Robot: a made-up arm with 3 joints. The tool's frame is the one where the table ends. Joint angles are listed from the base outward.
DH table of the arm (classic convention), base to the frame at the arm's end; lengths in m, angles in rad. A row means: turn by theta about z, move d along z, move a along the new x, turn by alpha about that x. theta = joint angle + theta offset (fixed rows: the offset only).
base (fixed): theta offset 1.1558  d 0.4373  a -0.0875  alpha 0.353
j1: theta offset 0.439  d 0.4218  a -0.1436  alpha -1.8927
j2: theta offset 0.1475  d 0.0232  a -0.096  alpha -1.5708
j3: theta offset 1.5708  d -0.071  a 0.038  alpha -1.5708
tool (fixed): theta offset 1.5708  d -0.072  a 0  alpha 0
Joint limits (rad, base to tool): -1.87..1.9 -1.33..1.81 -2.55..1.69
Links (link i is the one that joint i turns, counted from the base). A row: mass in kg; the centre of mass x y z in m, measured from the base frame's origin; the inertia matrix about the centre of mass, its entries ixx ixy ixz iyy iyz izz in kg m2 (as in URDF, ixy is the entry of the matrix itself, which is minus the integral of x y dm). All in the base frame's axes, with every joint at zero. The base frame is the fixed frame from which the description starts. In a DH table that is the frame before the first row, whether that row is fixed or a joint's. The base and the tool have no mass.
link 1: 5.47; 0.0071 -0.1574 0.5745; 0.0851 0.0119 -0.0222 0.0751 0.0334 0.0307
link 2: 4.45; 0.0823 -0.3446 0.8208; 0.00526 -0.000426 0 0.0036 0 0.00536
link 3: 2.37; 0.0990 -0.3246 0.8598; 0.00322 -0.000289 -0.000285 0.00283 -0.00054 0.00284
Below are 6 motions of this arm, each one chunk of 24 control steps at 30 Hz.
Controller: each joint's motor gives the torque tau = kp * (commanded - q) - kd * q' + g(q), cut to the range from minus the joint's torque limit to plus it. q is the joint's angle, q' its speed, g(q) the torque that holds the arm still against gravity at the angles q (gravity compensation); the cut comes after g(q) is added. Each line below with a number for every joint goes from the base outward.
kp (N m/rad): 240 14 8.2
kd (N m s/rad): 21 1.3 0.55
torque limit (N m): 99 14 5.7
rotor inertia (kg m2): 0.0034 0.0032 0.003
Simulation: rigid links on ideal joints. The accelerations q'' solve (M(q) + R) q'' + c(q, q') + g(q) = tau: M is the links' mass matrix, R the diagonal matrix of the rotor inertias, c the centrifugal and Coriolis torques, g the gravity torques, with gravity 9.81 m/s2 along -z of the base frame. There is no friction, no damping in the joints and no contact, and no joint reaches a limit. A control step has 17 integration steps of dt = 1/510 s. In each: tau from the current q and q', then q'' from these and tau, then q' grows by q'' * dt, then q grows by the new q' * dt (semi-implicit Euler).
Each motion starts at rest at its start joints. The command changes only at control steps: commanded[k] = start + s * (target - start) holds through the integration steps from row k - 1 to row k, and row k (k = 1, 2, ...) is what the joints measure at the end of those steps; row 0 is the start. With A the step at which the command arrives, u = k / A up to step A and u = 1 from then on. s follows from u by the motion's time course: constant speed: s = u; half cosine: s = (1 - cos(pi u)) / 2; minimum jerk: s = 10 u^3 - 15 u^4 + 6 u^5; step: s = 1 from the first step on.
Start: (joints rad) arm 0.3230 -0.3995 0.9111
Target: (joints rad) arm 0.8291 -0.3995 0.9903
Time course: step
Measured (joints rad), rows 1 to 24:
1: 0.4318 -0.3449 0.9334
2: 0.5677 -0.3278 0.9674
3: 0.6653 -0.3555 0.9923
4: 0.7290 -0.3931 1.0063
5: 0.7691 -0.4222 1.0118
6: 0.7938 -0.4379 1.0115
7: 0.8086 -0.4419 1.0080
8: 0.8173 -0.4381 1.0034
9: 0.8223 -0.4304 0.9988
10: 0.8251 -0.4219 0.9950
11: 0.8267 -0.4142 0.9923
12: 0.8276 -0.4081 0.9905
13: 0.8281 -0.4039 0.9895
14: 0.8284 -0.4012 0.9892
15: 0.8286 -0.3997 0.9892
16: 0.8288 -0.3991 0.9894
17: 0.8289 -0.3989 0.9896
18: 0.8289 -0.3989 0.9899
19: 0.8290 -0.3991 0.9901
20: 0.8290 -0.3992 0.9902
21: 0.8291 -0.3994 0.9903
22: 0.8291 -0.3995 0.9903
23: 0.8291 -0.3995 0.9903
24: 0.8291 -0.3995 0.9903

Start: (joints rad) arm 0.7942 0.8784 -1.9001
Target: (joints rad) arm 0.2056 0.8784 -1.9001
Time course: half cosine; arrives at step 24
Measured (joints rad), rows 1 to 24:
1: 0.7936 0.8780 -1.9001
2: 0.7910 0.8768 -1.9000
3: 0.7855 0.8750 -1.9001
4: 0.7764 0.8728 -1.9004
5: 0.7634 0.8706 -1.9008
6: 0.7465 0.8688 -1.9012
7: 0.7257 0.8673 -1.9016
8: 0.7012 0.8663 -1.9020
9: 0.6733 0.8657 -1.9022
10: 0.6426 0.8655 -1.9025
11: 0.6095 0.8656 -1.9027
12: 0.5746 0.8660 -1.9028
13: 0.5384 0.8667 -1.9029
14: 0.5016 0.8677 -1.9030
15: 0.4647 0.8689 -1.9029
16: 0.4285 0.8703 -1.9028
17: 0.3935 0.8720 -1.9026
18: 0.3603 0.8740 -1.9024
19: 0.3295 0.8760 -1.9020
20: 0.3016 0.8782 -1.9016
21: 0.2771 0.8805 -1.9012
22: 0.2564 0.8827 -1.9008
23: 0.2399 0.8849 -1.9003
24: 0.2278 0.8869 -1.8999

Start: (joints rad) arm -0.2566 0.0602 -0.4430
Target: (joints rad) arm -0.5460 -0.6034 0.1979
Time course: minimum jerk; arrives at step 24
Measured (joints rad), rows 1 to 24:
1: -0.2567 0.0601 -0.4429
2: -0.2571 0.0594 -0.4418
3: -0.2583 0.0571 -0.4386
4: -0.2608 0.0520 -0.4319
5: -0.2652 0.0431 -0.4206
6: -0.2718 0.0294 -0.4038
7: -0.2807 0.0103 -0.3812
8: -0.2922 -0.0145 -0.3527
9: -0.3060 -0.0450 -0.3187
10: -0.3221 -0.0808 -0.2798
11: -0.3400 -0.1211 -0.2367
12: -0.3595 -0.1653 -0.1906
13: -0.3800 -0.2121 -0.1427
14: -0.4010 -0.2605 -0.0942
15: -0.4221 -0.3092 -0.0466
16: -0.4425 -0.3569 -0.0010
17: -0.4618 -0.4024 0.0414
18: -0.4795 -0.4445 0.0794
19: -0.4952 -0.4822 0.1123
20: -0.5087 -0.5148 0.1394
21: -0.5196 -0.5417 0.1606
22: -0.5281 -0.5628 0.1760
23: -0.5342 -0.5781 0.1861
24: -0.5383 -0.5885 0.1919

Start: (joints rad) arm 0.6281 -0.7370 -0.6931
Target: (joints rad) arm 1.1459 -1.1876 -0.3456
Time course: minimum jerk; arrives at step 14
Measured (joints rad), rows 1 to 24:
1: 0.6285 -0.7370 -0.6932
2: 0.6312 -0.7376 -0.6932
3: 0.6396 -0.7407 -0.6911
4: 0.6567 -0.7494 -0.6836
5: 0.6847 -0.7667 -0.6678
6: 0.7239 -0.7946 -0.6421
7: 0.7733 -0.8332 -0.6069
8: 0.8299 -0.8809 -0.5638
9: 0.8901 -0.9348 -0.5156
10: 0.9493 -0.9909 -0.4658
11: 1.0034 -1.0451 -0.4183
12: 1.0489 -1.0934 -0.3774
13: 1.0834 -1.1328 -0.3465
14: 1.1072 -1.1613 -0.3276
15: 1.1223 -1.1793 -0.3206
16: 1.1316 -1.1889 -0.3217
17: 1.1372 -1.1928 -0.3267
18: 1.1406 -1.1935 -0.3323
19: 1.1426 -1.1928 -0.3371
20: 1.1438 -1.1915 -0.3405
21: 1.1445 -1.1903 -0.3427
22: 1.1450 -1.1894 -0.3440
23: 1.1453 -1.1887 -0.3448
24: 1.1455 -1.1883 -0.3451

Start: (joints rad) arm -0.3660 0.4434 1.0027
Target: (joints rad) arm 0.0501 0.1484 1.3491
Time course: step
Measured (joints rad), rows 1 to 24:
1: -0.2674 0.4489 1.1009
2: -0.1597 0.3836 1.2045
3: -0.0848 0.2906 1.2788
4: -0.0349 0.2074 1.3264
5: -0.0022 0.1473 1.3512
6: 0.0188 0.1118 1.3604
7: 0.0319 0.0967 1.3612
8: 0.0398 0.0959 1.3586
9: 0.0444 0.1034 1.3551
10: 0.0469 0.1143 1.3521
11: 0.0482 0.1254 1.3498
12: 0.0489 0.1347 1.3482
13: 0.0493 0.1417 1.3474
14: 0.0495 0.1463 1.3471
15: 0.0496 0.1490 1.3472
16: 0.0497 0.1502 1.3475
17: 0.0498 0.1505 1.3479
18: 0.0499 0.1502 1.3483
19: 0.0500 0.1498 1.3486
20: 0.0500 0.1493 1.3489
21: 0.0501 0.1489 1.3490
22: 0.0501 0.1486 1.3491
23: 0.0501 0.1484 1.3492
24: 0.0501 0.1483 1.3492

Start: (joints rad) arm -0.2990 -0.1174 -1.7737
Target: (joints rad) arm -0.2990 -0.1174 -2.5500
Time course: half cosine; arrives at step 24
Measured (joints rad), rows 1 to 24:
1: -0.2990 -0.1173 -1.7745
2: -0.2990 -0.1171 -1.7779
3: -0.2991 -0.1166 -1.7857
4: -0.2991 -0.1161 -1.7989
5: -0.2991 -0.1156 -1.8181
6: -0.2992 -0.1153 -1.8430
7: -0.2992 -0.1150 -1.8735
8: -0.2993 -0.1149 -1.9090
9: -0.2993 -0.1150 -1.9489
10: -0.2994 -0.1151 -1.9924
11: -0.2994 -0.1154 -2.0388
12: -0.2994 -0.1157 -2.0874
13: -0.2994 -0.1161 -2.1372
14: -0.2993 -0.1165 -2.1874
15: -0.2993 -0.1169 -2.2372
16: -0.2992 -0.1173 -2.2857
17: -0.2992 -0.1178 -2.3321
18: -0.2991 -0.1182 -2.3756
19: -0.2990 -0.1186 -2.4154
20: -0.2989 -0.1189 -2.4509
21: -0.2988 -0.1192 -2.4815
22: -0.2986 -0.1195 -2.5065
23: -0.2985 -0.1197 -2.5257
24: -0.2985 -0.1198 -2.5387

